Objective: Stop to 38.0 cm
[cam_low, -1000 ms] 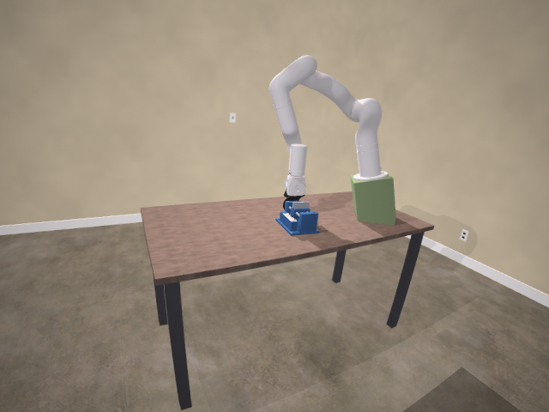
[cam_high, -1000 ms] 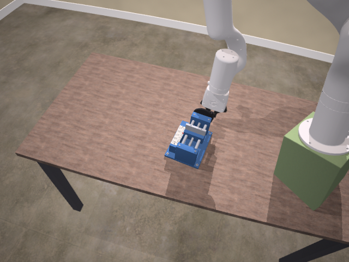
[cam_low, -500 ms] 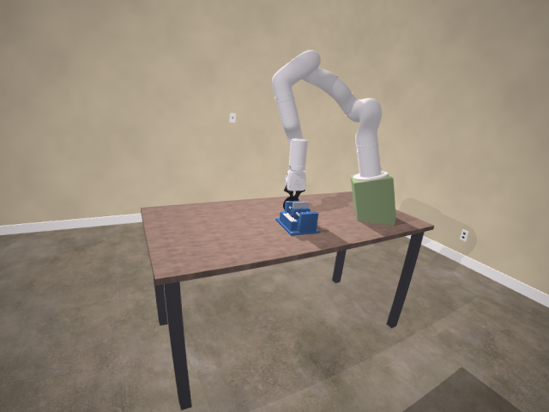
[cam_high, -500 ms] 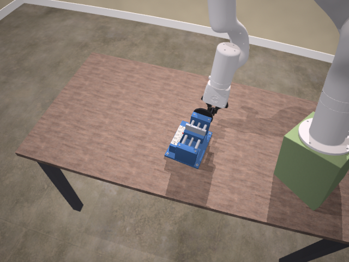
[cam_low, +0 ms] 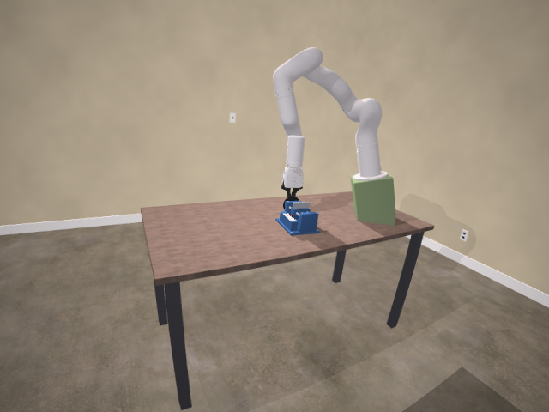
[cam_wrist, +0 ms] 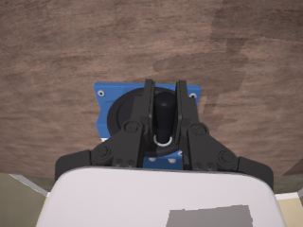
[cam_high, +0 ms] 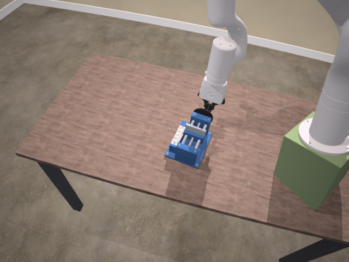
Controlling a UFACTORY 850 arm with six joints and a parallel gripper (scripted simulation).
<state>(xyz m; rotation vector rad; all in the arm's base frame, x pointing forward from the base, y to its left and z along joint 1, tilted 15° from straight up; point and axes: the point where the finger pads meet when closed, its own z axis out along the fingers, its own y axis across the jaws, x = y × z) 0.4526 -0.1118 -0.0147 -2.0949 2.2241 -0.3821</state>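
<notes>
The black handwheel is 2 cm to the left of my hand and 1 cm below it. Also, from my hand: grey stop block 15 cm to the left, 3 cm ahead, 2 cm below.
</notes>
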